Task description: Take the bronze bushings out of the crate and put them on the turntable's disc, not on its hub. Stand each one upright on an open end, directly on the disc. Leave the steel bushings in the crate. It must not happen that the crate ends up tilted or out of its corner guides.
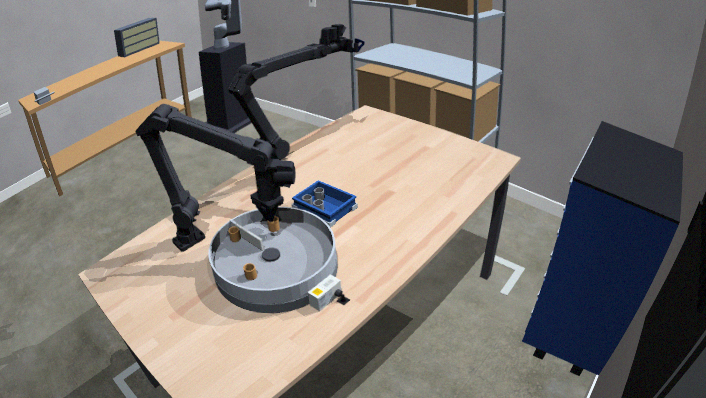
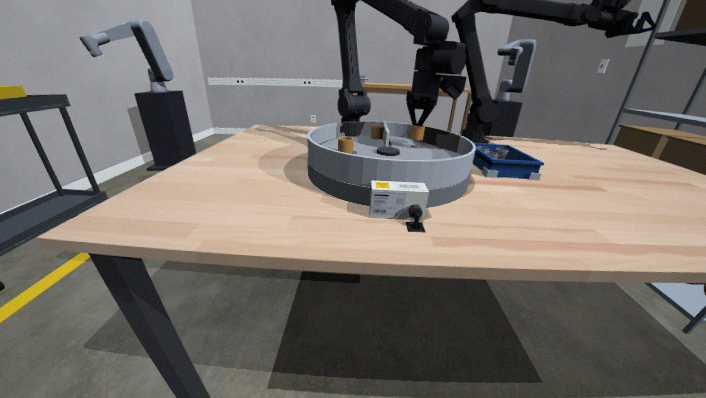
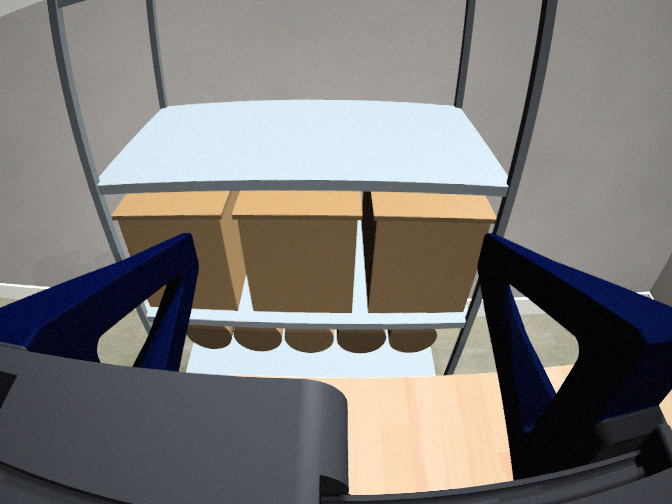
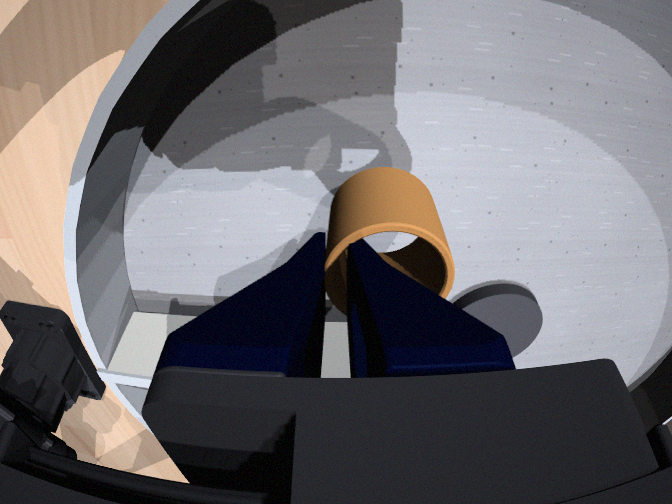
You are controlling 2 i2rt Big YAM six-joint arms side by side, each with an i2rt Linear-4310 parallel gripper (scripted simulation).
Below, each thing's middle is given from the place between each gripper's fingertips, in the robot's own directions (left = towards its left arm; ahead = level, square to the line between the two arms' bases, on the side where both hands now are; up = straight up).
My right hand is 9 cm to the left of the turntable disc (image 1: 302,249), 8 cm short of it and 6 cm above it. The rest, counted from my right hand: blue crate (image 2: 512,167) (27 cm to the left, 8 cm below, 2 cm ahead).
Now: left hand (image 2: 642,29) 630 mm to the left of the blue crate, 450 mm above it and 260 mm short of it. Also, from my left hand: turntable disc 990 mm to the right, 420 mm below, 310 mm ahead.
